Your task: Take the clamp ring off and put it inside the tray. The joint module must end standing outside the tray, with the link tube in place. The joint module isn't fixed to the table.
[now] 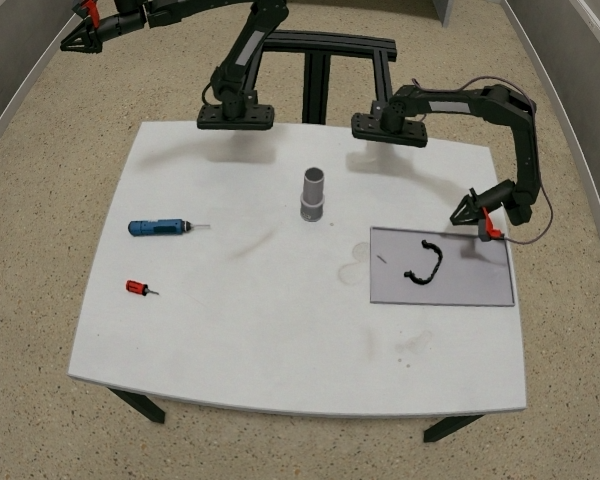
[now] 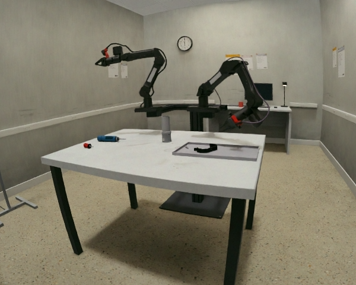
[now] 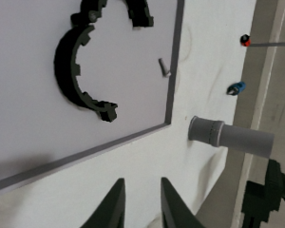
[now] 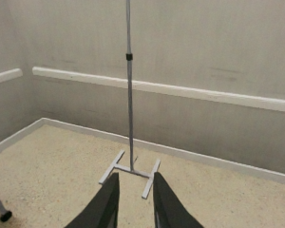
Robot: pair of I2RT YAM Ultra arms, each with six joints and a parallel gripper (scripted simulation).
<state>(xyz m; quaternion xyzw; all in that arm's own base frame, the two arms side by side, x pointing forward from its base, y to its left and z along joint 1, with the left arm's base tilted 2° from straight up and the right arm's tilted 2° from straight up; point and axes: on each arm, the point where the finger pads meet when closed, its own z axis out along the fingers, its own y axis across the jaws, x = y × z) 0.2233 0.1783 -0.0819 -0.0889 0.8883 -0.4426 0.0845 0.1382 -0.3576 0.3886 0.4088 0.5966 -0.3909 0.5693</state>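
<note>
My left gripper is now 90 mm short of the grey tray and 100 mm above it. Also, from my left hand: small grey pin (70 mm ahead, 180 mm to the right, 100 mm below); then black clamp ring (90 mm ahead, 50 mm to the right, 90 mm below); then grey link tube (50 mm behind, 370 mm to the right).
</note>
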